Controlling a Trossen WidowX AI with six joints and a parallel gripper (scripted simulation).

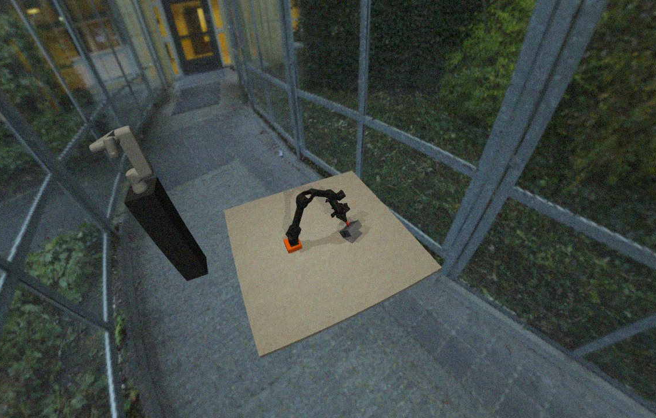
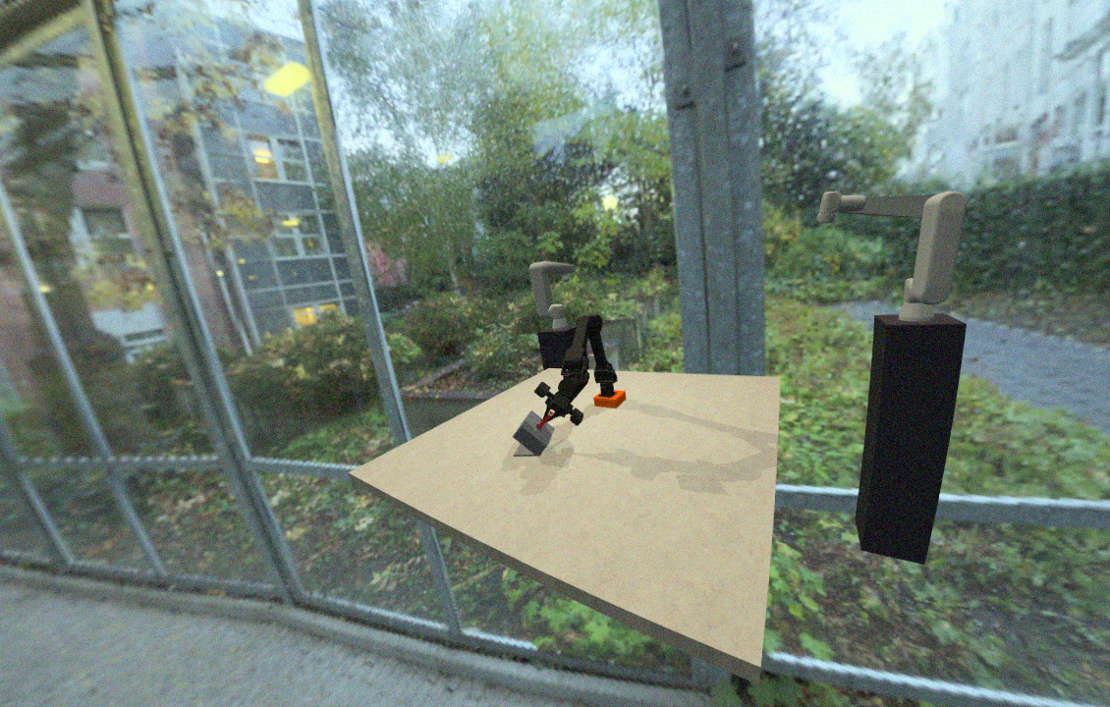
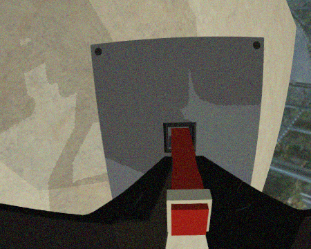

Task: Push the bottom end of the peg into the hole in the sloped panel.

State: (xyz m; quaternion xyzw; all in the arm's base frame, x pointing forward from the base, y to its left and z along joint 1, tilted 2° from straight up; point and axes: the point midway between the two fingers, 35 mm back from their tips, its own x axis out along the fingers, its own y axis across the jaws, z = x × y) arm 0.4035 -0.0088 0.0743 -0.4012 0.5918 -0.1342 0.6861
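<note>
The grey sloped panel lies 2 cm ahead of my gripper tip, 4 cm to the right of it and 5 cm below it. Round my gripper tip: red square peg: 1 cm behind, 1 cm to the left, 1 cm above.
</note>
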